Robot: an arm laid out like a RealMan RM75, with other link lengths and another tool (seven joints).
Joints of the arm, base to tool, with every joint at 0 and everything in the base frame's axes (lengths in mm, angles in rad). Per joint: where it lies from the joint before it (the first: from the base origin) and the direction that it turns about. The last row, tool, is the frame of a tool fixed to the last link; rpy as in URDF.
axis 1: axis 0 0 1 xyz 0 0 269.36
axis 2: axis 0 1 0 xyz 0 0 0
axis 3: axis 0 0 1 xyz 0 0 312.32
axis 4: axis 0 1 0 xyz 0 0 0
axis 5: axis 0 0 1 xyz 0 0 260.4
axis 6: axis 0 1 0 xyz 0 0 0
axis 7: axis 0 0 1 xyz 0 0 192.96
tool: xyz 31 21 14 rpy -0.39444 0 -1.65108
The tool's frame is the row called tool.
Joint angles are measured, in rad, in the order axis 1, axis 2, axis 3, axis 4, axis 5, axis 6, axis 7. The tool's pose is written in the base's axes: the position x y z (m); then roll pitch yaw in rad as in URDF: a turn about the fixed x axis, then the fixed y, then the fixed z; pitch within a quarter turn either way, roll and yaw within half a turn. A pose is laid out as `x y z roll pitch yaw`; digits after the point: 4 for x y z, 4 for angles.
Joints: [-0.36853 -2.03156 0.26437 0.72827 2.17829 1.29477 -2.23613]
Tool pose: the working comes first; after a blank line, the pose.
Where each joint sits with the arm in this pose, in the base's axes (m; each line is computed from the numbers above, not from the rounded line before):
axis 1: 0.0000 0.0000 0.2694
axis 2: 0.0000 0.0000 0.2694
axis 3: -0.2610 0.1008 0.1305
axis 4: -0.2610 0.1008 0.1305
axis 5: -0.4764 0.2325 0.1939
axis 6: -0.4764 0.2325 0.1939
axis 7: -0.4851 0.3813 0.0713
the tool: -0.4682 0.4137 0.0874

-0.4682 0.4137 0.0874 1.8705 0.1157 -2.9874
